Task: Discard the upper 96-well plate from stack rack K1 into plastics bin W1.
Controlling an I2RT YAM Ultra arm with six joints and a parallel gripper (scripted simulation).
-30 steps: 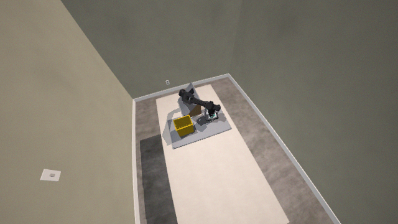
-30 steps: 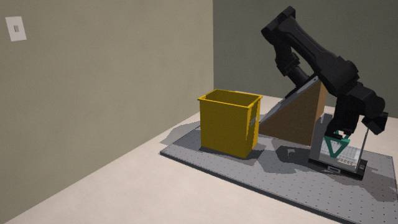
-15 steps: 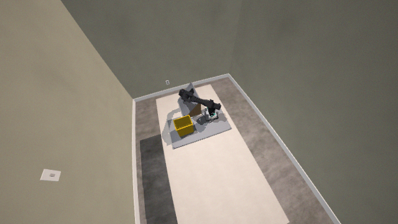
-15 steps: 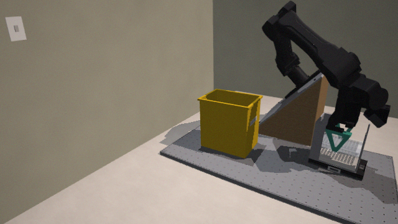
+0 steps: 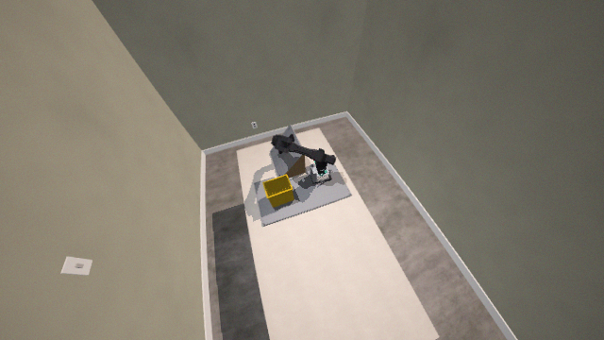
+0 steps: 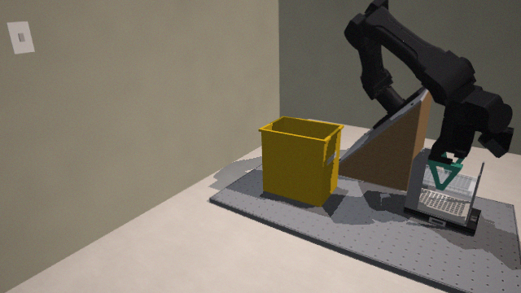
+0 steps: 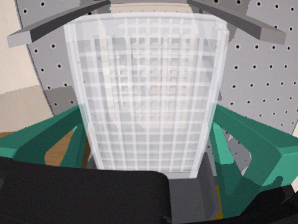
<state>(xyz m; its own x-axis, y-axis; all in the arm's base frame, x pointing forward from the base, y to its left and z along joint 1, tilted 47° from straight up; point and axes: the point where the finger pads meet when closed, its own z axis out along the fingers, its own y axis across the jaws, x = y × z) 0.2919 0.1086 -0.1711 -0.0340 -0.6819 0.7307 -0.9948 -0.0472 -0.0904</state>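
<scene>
Right now my hand is 50 mm to the left of the tall grey post, 40 mm short of it and 10 mm above it. Also, from my hand: yellow plastics bin W1: 340 mm to the right, 90 mm ahead, 10 mm below; thin post: 70 mm to the left, 40 mm ahead, 10 mm below.
</scene>
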